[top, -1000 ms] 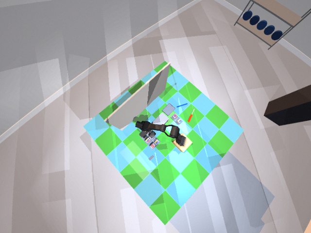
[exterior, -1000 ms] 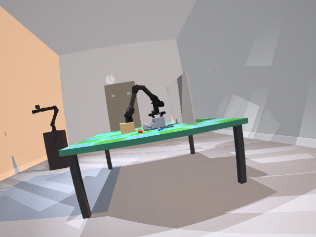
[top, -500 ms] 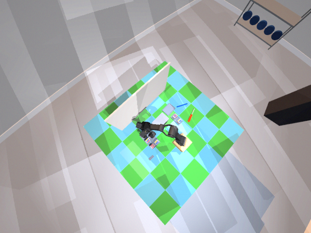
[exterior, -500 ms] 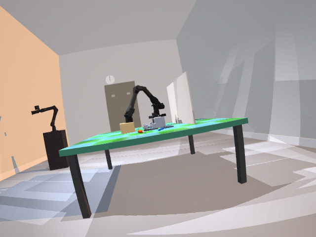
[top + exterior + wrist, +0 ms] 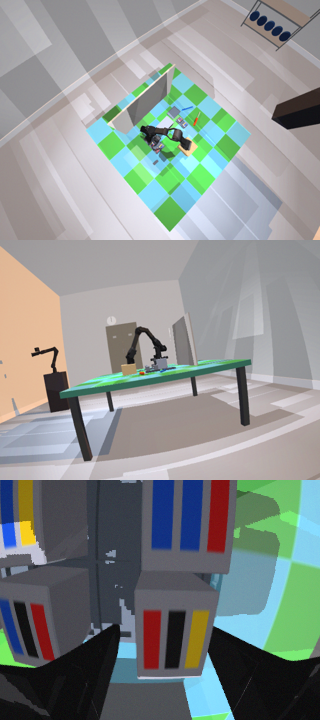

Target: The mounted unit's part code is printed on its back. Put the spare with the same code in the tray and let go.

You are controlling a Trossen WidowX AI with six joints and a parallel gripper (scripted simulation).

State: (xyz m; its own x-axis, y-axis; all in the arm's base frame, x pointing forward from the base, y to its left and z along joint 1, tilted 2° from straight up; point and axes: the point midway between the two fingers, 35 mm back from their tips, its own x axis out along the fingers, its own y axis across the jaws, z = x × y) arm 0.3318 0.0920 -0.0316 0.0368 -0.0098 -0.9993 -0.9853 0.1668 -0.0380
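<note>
The flat grey tray lies 4 cm behind my gripper tip, 34 cm to the right of it and 1 cm below it. The rest, counted from my gripper tip: tall grey panel 19 cm ahead, 19 cm to the right, 21 cm above; then blue pen 14 cm behind, 47 cm to the right, 1 cm below; then grey mounted unit 5 cm behind, 14 cm to the right, 3 cm above.
</note>
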